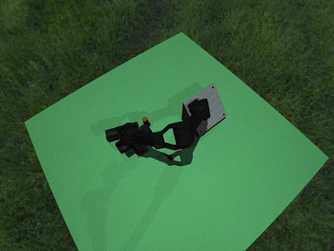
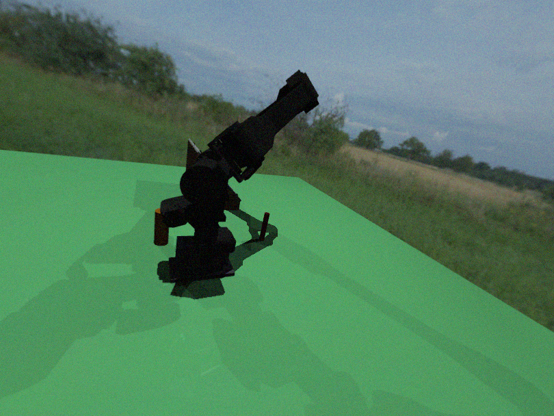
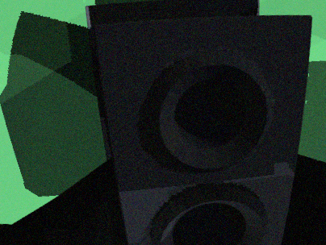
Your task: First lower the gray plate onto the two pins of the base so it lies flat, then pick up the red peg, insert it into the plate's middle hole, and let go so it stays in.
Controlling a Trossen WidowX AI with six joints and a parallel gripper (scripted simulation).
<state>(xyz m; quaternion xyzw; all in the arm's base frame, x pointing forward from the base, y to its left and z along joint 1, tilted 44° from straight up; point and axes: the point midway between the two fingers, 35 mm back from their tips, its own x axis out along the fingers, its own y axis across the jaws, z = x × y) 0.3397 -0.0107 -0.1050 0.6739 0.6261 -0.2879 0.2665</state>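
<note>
The base is 2 cm below my gripper tip. Round my gripper tip: red peg (9 cm behind, 18 cm to the left, 2 cm above); orange-topped cylinder (11 cm behind, 6 cm to the right, 2 cm above); gray plate (2 cm above).
</note>
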